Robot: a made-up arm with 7 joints. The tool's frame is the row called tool.
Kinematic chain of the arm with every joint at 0, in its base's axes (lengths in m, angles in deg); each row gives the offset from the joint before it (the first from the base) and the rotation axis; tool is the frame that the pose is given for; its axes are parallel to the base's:
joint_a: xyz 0 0 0.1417 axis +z
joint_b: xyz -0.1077 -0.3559 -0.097 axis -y
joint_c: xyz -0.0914 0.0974 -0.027 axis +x
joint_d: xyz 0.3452 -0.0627 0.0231 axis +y
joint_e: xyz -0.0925 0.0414 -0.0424 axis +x
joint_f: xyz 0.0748 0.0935 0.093 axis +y
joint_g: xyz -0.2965 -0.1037 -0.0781 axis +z
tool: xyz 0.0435 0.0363 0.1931
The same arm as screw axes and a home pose.
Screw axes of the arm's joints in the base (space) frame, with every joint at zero. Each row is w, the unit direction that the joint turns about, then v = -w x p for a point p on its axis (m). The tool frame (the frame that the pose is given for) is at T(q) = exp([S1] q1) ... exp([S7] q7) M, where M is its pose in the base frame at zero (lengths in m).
S1 = (0, 0, 1, 0, 0, 0)
S2 = (0, -1, 0, 0.0447, 0, 0.1077)
S3 = (1, 0, 0, 0, 0.0177, 0.2585)
S4 = (0, 1, 0, -0.0408, 0, 0.1461)
S5 = (1, 0, 0, 0, -0.0016, 0.2798)
S6 = (0, 1, 0, -0.0914, 0, 0.1284)
S7 = (0, 0, 1, -0.29, 0.1681, 0)
M: xyz -0.1246 -0.2537 0.2064 (m) quaternion w x y z 1 0 0 0

